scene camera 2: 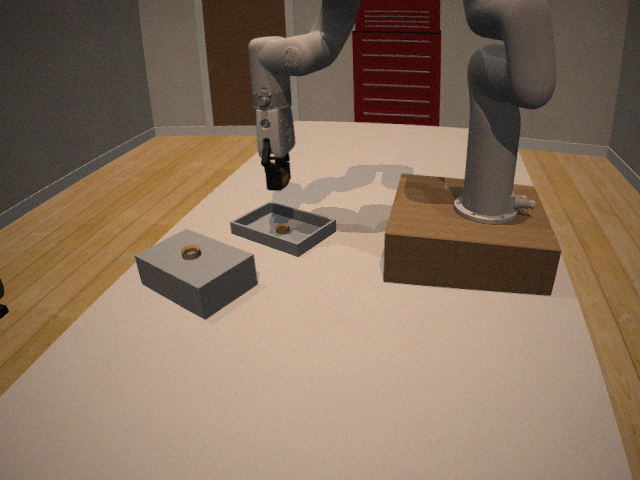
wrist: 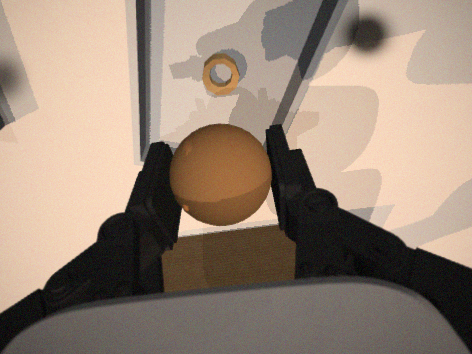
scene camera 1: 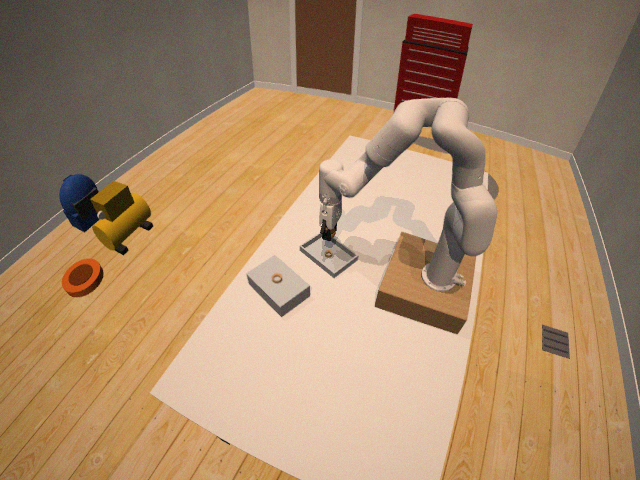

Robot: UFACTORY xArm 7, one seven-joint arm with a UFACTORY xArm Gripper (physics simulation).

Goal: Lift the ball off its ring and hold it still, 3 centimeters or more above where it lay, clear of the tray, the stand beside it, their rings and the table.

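Frame: origin at the arm's base, x back, y right, z up, level; centimetres.
Seen in the pictures: gripper, fingertip midpoint: (scene camera 2: 279, 184) (wrist: 221, 156) (scene camera 1: 329, 235); arm's base, link origin: (scene camera 2: 485, 210) (scene camera 1: 438, 277).
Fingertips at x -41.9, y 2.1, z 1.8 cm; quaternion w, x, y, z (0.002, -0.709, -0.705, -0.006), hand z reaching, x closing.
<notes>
Pixels of each thing's top centre, then the offset from my fingertips to it. "pt": a spot on its surface instead. Level surfaces: height alone.
- orange-brown ball, top centre: (wrist: 222, 215) (scene camera 2: 277, 168) (scene camera 1: 329, 227) dy +0.0, dx -0.1, dz +3.7 cm
- grey tray, top centre: (wrist: 221, 85) (scene camera 2: 282, 220) (scene camera 1: 328, 250) dy +0.1, dx -0.1, dz -8.3 cm
- small tan ring, surface spot: (wrist: 220, 90) (scene camera 2: 287, 228) (scene camera 1: 331, 254) pt dy -0.2, dx +1.0, dz -9.8 cm
- pale table surface, surface height: dz -11.1 cm
My gripper (scene camera 1: 327, 236) (scene camera 2: 278, 183) (wrist: 221, 156) is shut on the orange-brown ball (scene camera 1: 333, 233) (scene camera 2: 285, 178) (wrist: 220, 175), which sits between both finger pads in the wrist view. Gripper and ball hang in the air above the grey tray (scene camera 1: 316, 261) (scene camera 2: 264, 241) (wrist: 143, 75), apart from its walls. The small tan ring (scene camera 1: 325, 254) (scene camera 2: 282, 230) (wrist: 220, 90) lies bare on the tray floor, with no ball on it. The grey stand (scene camera 1: 281, 295) (scene camera 2: 170, 283) is beside the tray and bears another ring (scene camera 1: 277, 282) (scene camera 2: 191, 255), also empty. In the scene views the fingers hide part of the ball.
The arm's wooden base block (scene camera 1: 413, 310) (scene camera 2: 465, 263) stands to the right of the tray. The tray and stand rest on the pale table surface (scene camera 1: 330, 361) (scene camera 2: 336, 361). A red tool cabinet (scene camera 1: 431, 64) (scene camera 2: 396, 77) stands at the back wall.
</notes>
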